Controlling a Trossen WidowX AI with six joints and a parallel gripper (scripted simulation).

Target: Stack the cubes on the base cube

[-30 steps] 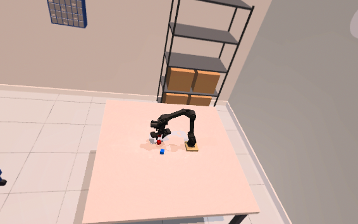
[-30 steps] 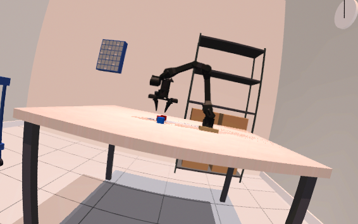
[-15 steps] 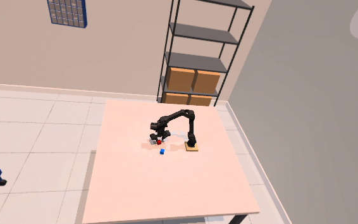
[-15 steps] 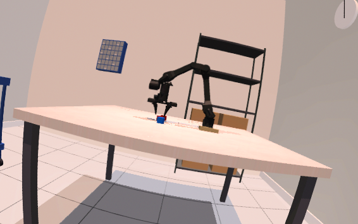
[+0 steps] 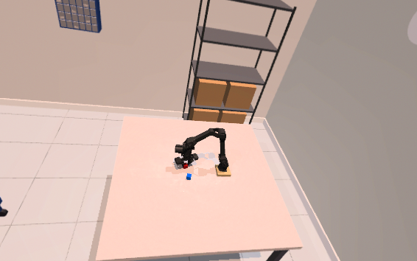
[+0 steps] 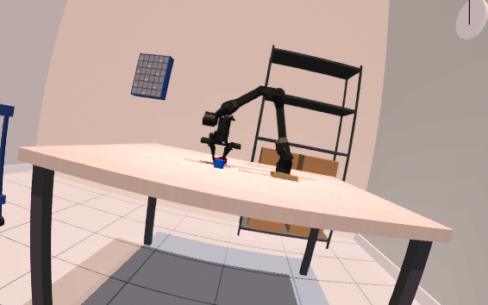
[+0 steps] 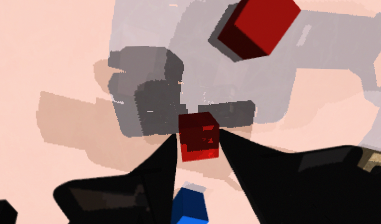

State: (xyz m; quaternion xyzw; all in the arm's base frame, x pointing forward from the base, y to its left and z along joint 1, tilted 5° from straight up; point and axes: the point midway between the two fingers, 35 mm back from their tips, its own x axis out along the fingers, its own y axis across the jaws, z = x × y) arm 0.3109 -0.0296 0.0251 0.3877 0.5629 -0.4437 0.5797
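My gripper tip is now 110 mm to the right of the blue base cube and 20 mm past it.
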